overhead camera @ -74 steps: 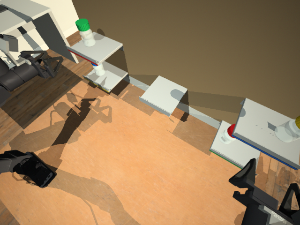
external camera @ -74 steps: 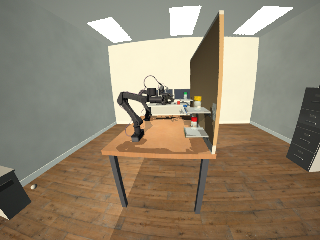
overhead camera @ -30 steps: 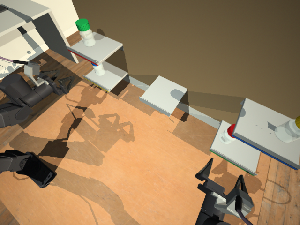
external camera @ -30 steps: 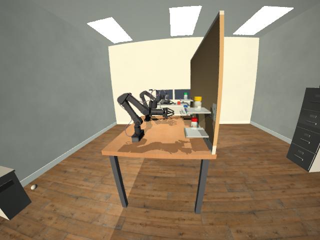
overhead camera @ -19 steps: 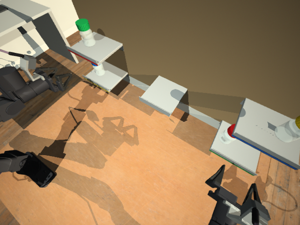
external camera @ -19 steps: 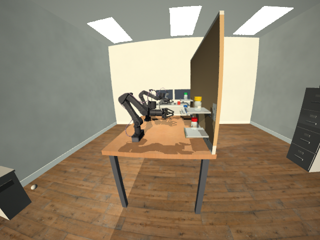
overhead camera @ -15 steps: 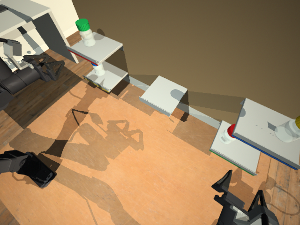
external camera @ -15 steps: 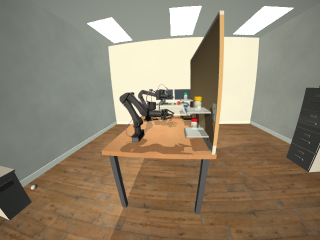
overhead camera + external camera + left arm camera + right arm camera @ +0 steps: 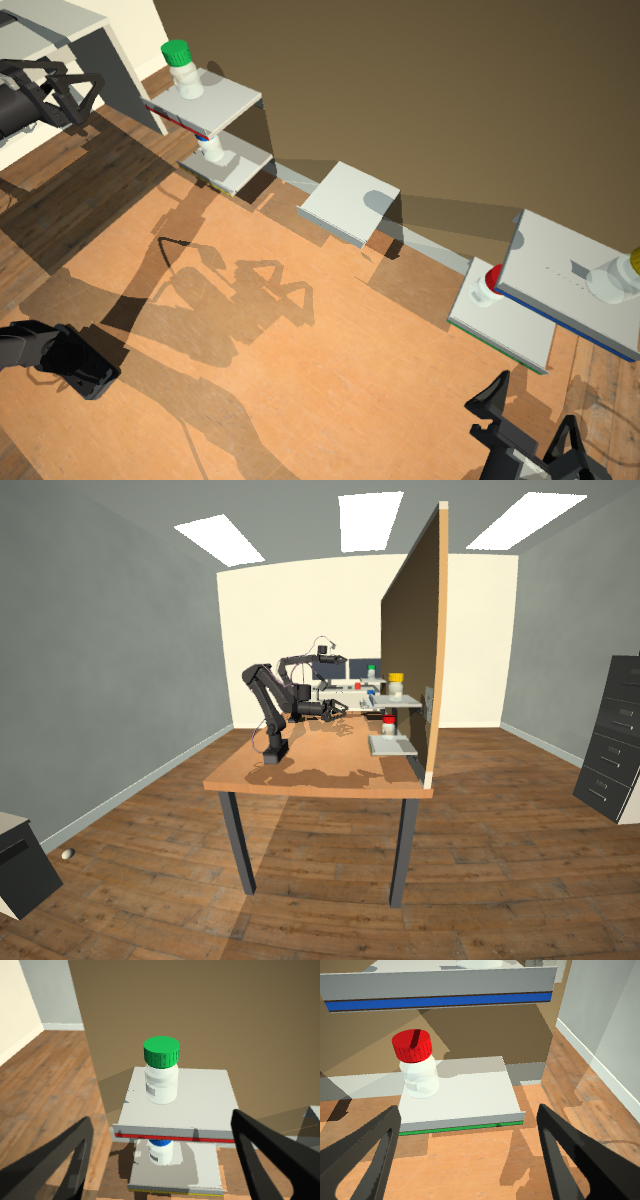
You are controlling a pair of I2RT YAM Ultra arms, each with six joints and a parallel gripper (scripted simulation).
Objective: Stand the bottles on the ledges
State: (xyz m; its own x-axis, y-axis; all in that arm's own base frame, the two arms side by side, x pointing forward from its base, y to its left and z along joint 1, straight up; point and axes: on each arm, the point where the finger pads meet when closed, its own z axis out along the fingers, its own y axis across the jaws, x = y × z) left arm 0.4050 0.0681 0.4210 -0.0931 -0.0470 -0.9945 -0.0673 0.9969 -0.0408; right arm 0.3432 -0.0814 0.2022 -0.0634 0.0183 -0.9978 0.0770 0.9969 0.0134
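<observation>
Right now my left hand is 19 cm short of the green-capped bottle and 10 cm above it. The rest, counted from my left hand: red-capped bottle (12 cm ahead, 77 cm to the right, 29 cm below); blue-capped bottle (19 cm ahead, 29 cm below); brown wall (26 cm ahead, 45 cm to the right, 1 cm above).
</observation>
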